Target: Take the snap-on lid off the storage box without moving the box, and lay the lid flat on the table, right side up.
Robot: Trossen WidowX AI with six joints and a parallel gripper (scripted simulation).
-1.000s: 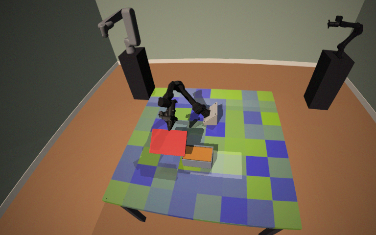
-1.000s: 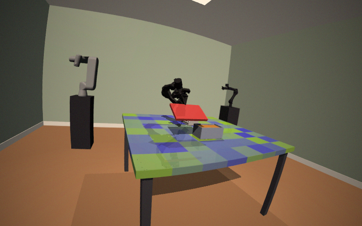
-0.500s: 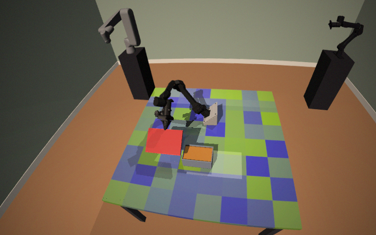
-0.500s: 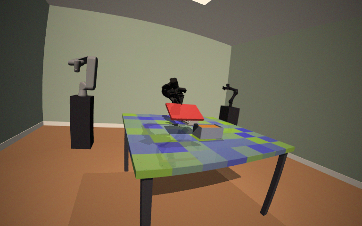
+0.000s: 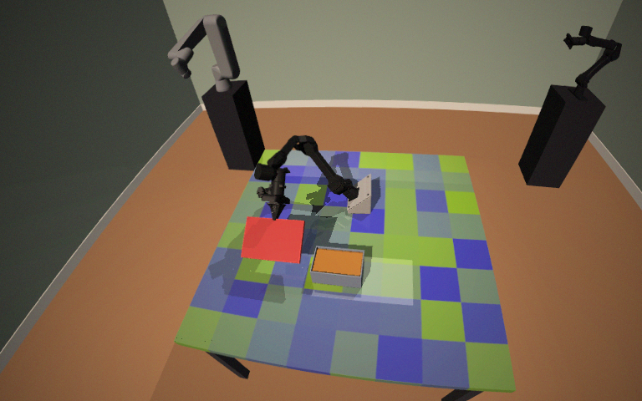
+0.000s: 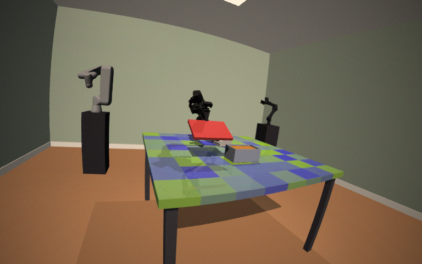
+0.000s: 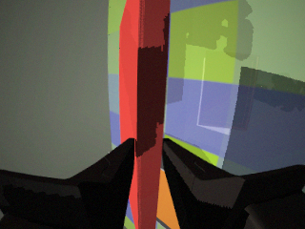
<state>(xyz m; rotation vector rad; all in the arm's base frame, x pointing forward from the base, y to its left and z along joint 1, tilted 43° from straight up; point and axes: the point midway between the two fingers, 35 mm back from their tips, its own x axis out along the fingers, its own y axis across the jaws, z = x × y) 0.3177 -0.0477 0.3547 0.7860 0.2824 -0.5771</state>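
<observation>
My gripper tip is now 70 mm short of the red lid and 40 mm above it. Round my gripper tip: grey storage box: 270 mm to the left, 190 mm below, 70 mm ahead.
</observation>
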